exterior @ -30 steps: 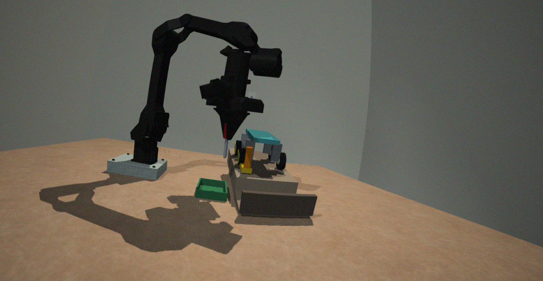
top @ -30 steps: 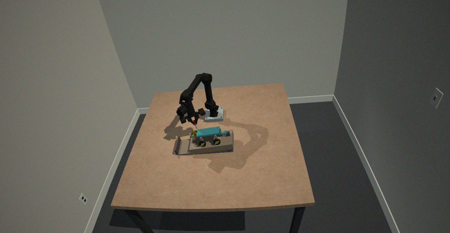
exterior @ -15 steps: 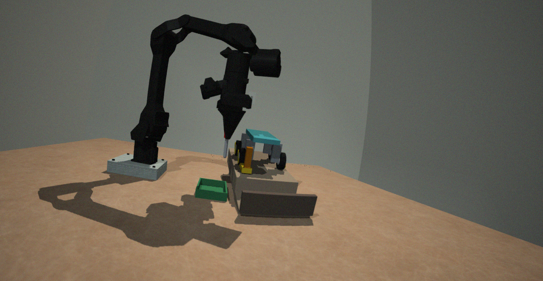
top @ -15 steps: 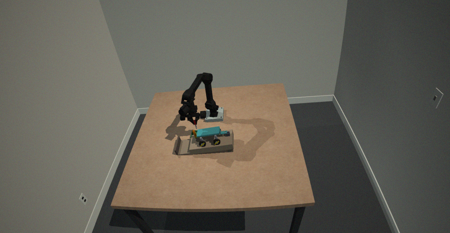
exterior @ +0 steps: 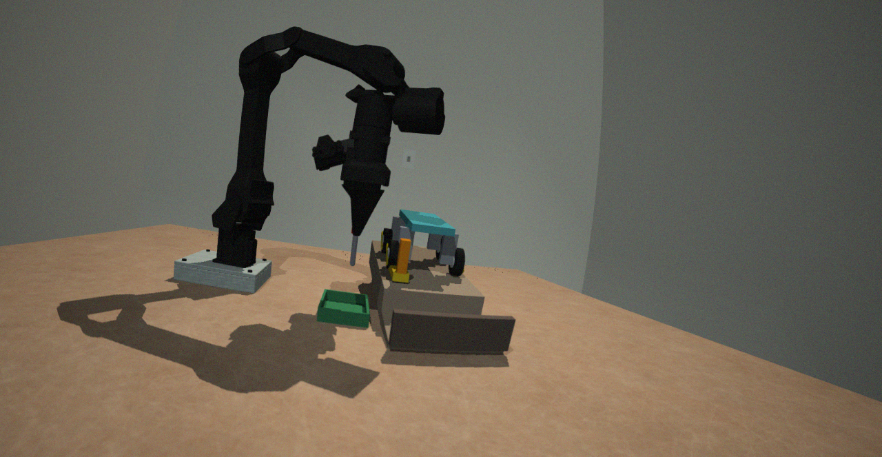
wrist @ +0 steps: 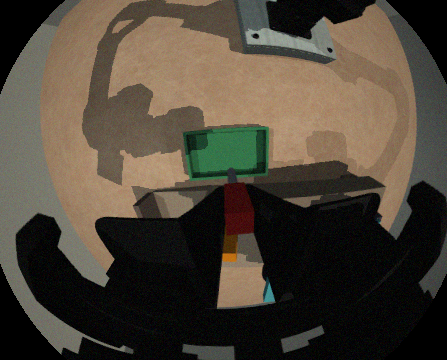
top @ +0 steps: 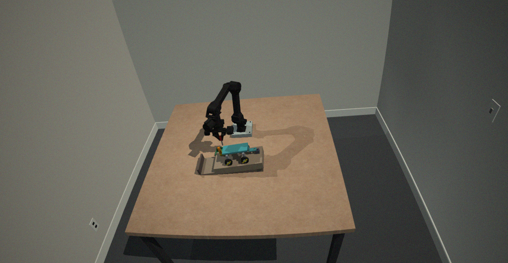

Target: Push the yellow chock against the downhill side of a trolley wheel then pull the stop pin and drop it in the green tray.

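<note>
Right now the green tray is 10 mm behind my gripper tip and 130 mm below it. Round my gripper tip: yellow chock (70 mm ahead, 20 mm to the left, 40 mm below); teal trolley (110 mm ahead, 120 mm to the left, 10 mm below); red-headed stop pin (right at my gripper tip).
</note>
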